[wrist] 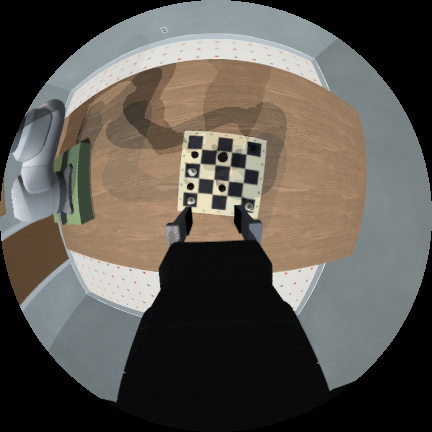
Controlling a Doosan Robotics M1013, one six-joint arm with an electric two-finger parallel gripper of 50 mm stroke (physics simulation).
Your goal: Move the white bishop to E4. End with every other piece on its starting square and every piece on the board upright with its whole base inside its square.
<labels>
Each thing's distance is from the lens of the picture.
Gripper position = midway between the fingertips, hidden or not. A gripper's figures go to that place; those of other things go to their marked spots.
my gripper (212, 214): 0.17 m
chessboard (242, 173): 0.37 m
</labels>
